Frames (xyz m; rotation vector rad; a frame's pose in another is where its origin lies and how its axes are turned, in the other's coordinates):
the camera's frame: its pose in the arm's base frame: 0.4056 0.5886 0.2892 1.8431 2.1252 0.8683
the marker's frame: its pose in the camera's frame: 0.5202 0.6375 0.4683 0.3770 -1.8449 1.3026
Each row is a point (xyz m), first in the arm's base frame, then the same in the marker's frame.
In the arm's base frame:
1: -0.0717 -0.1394 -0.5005
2: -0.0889 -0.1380 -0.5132
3: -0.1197 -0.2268 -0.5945
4: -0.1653 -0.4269 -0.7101
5: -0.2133 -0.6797 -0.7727
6: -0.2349 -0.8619 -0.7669
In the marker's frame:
1: 0.2598 0.3934 1.9489
2: 0.2556 0.3819 1.9665
3: 0.3173 0.3983 2.0732
4: 0.4292 0.4793 2.2639
5: 0.5239 0.6331 2.4576
6: 0.5685 0.7764 2.5634

